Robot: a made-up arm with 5 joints.
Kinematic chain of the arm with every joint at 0, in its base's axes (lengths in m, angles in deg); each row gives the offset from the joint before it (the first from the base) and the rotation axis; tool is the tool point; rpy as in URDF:
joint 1: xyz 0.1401 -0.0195 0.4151 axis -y
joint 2: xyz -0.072 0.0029 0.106 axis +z
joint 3: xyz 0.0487 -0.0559 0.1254 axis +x
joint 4: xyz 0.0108 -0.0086 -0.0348 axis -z
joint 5: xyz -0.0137 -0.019 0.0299 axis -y
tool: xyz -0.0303 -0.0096 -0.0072 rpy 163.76 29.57 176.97
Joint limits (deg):
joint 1: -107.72..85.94
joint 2: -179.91..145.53
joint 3: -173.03..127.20
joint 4: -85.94..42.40
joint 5: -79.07..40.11
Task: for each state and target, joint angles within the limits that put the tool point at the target. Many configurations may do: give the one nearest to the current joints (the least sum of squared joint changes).
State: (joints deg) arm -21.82 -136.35 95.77 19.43 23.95
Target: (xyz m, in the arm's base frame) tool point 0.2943 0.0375 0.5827
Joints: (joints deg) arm -66.83 -166.61 69.97 17.02 -10.37
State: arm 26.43 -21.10 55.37 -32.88 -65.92
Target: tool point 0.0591 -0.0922 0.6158
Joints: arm 27.88 22.99 43.99 -39.49 -79.07
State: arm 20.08 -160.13 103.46 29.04 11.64
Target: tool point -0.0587 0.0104 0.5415
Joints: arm 34.05 -158.28 101.59 22.00 13.85
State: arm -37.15 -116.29 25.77 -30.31 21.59
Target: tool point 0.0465 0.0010 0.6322
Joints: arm -17.48 -128.16 43.08 -24.59 26.24
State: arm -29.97 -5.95 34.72 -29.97 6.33
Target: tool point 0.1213 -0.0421 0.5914
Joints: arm -0.19 24.23 75.31 -25.21 26.05
